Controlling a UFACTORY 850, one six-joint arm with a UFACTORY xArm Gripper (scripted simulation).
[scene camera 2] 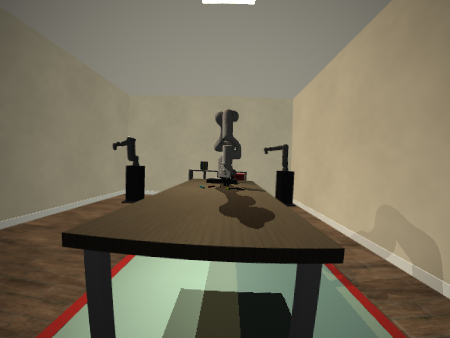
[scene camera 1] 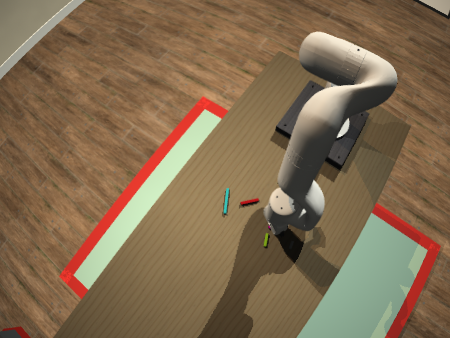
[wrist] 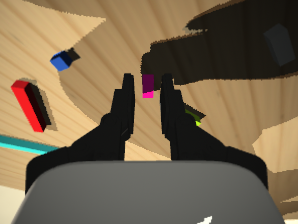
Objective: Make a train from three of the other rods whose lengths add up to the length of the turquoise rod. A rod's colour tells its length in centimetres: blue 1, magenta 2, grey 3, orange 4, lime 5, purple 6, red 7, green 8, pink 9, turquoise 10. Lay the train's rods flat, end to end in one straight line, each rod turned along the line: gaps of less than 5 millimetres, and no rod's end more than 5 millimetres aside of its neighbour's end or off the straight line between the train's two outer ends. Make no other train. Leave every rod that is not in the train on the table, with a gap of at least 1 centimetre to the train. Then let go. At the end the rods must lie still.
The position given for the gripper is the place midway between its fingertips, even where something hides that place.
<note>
In view: the gripper [wrist: 147, 87] and a grey rod [wrist: 274, 37].
</note>
